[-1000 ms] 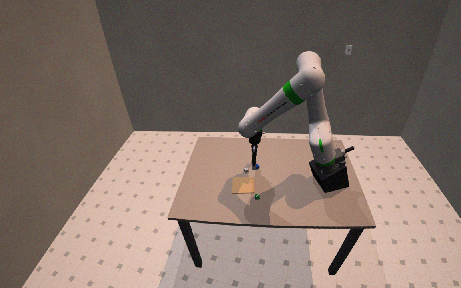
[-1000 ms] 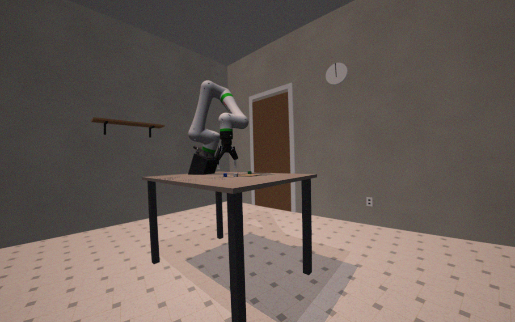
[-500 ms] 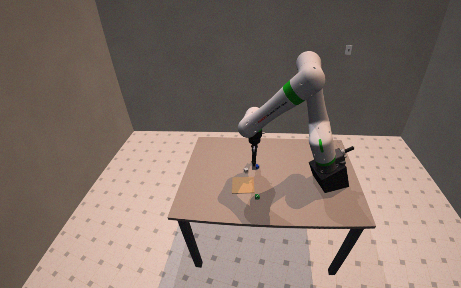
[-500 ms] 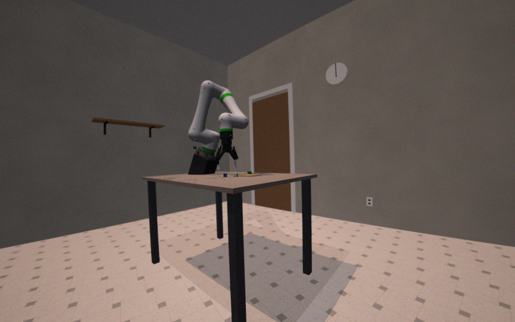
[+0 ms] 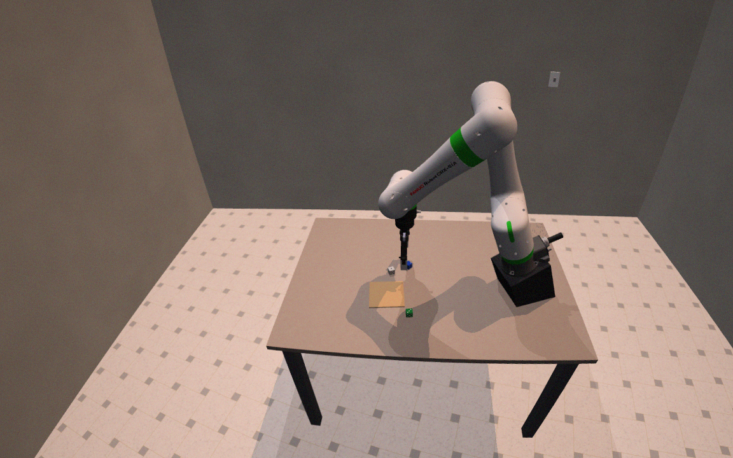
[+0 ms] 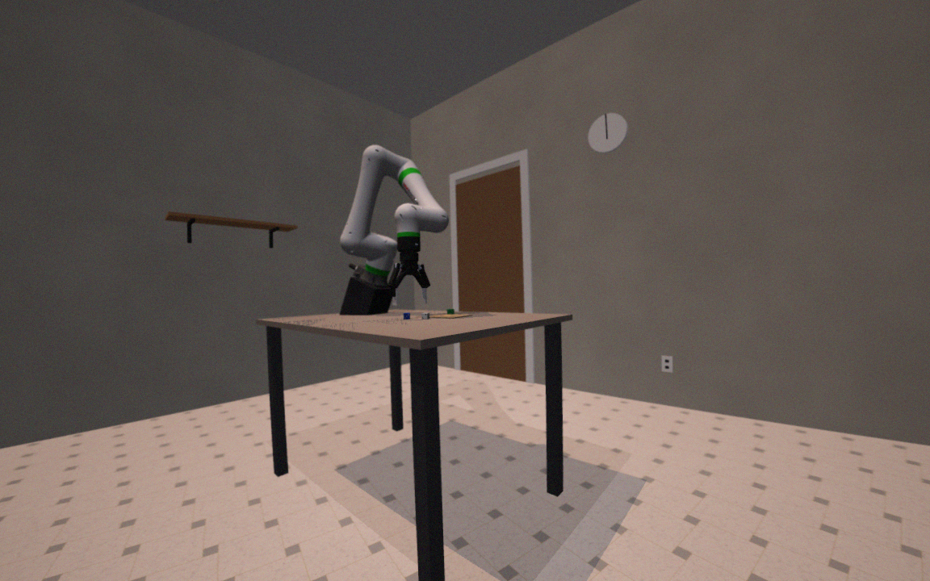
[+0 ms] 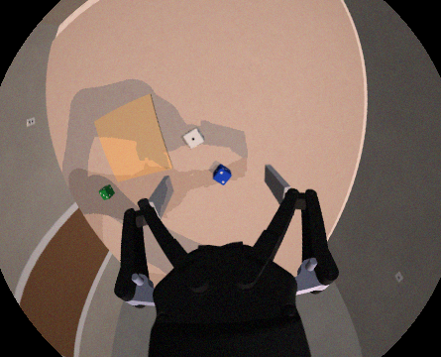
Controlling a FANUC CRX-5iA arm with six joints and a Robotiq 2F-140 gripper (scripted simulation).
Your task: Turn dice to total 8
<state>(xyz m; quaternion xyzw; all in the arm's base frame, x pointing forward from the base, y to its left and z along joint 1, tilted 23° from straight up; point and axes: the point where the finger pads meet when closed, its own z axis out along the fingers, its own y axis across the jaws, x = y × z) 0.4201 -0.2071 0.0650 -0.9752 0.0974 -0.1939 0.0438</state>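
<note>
The white die is 60 mm ahead of my hand, 20 mm to the left of it and 60 mm below it. Round my hand: mat: 90 mm ahead, 140 mm to the left, 70 mm below; then green die: 20 mm ahead, 260 mm to the left, 60 mm below; then blue die: 20 mm behind, 60 mm below.
</note>
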